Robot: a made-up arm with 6 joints. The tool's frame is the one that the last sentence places.
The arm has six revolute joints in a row. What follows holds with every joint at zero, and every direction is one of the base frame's.
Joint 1 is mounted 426 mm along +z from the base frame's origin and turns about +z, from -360 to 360 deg.
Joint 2 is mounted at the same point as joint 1 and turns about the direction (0, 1, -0.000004), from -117.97 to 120 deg.
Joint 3 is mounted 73 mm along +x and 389 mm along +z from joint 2 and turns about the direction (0, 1, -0.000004), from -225 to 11 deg.
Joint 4 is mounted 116 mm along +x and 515 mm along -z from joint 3 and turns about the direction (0, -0.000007, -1), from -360 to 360 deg.
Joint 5 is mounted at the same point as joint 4 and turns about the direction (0, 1, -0.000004), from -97 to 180 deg.
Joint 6 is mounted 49 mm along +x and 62 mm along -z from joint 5 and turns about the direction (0, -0.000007, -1), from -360 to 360 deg.
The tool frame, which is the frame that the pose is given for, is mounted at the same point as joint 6; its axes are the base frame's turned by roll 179.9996, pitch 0 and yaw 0 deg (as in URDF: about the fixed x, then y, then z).
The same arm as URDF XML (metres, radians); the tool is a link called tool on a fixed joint. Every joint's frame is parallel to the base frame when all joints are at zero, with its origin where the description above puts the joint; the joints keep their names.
<robot name="arm">
  <link name="base_link"/>
  <link name="link1"/>
  <link name="link2"/>
  <link name="link3"/>
  <link name="link4"/>
  <link name="link5"/>
  <link name="link6"/>
  <link name="tool"/>
  <joint name="joint 1" type="revolute">
    <parent link="base_link"/>
    <child link="link1"/>
    <origin xyz="0 0 0.426"/>
    <axis xyz="0 0 1"/>
    <limit lower="-6.2832" upper="6.2832"/>
  </joint>
  <joint name="joint 2" type="revolute">
    <parent link="link1"/>
    <child link="link2"/>
    <origin xyz="0 0 0"/>
    <axis xyz="0 1 0"/>
    <limit lower="-2.059" upper="2.0944"/>
  </joint>
  <joint name="joint 3" type="revolute">
    <parent link="link2"/>
    <child link="link3"/>
    <origin xyz="0.073 0 0.389"/>
    <axis xyz="0 1 0"/>
    <limit lower="-3.927" upper="0.192"/>
  </joint>
  <joint name="joint 4" type="revolute">
    <parent link="link3"/>
    <child link="link4"/>
    <origin xyz="0.116 0 -0.515"/>
    <axis xyz="0 0 -1"/>
    <limit lower="-6.2832" upper="6.2832"/>
  </joint>
  <joint name="joint 5" type="revolute">
    <parent link="link4"/>
    <child link="link5"/>
    <origin xyz="0 0 0"/>
    <axis xyz="0 1 0"/>
    <limit lower="-1.693" upper="3.1416"/>
  </joint>
  <joint name="joint 6" type="revolute">
    <parent link="link5"/>
    <child link="link6"/>
    <origin xyz="0.049 0 -0.062"/>
    <axis xyz="0 0 -1"/>
    <limit lower="-6.2832" upper="6.2832"/>
  </joint>
  <joint name="tool_fixed" type="fixed">
    <parent link="link6"/>
    <child link="tool"/>
    <origin xyz="0 0 0" rpy="3.1416 0 0"/>
  </joint>
</robot>

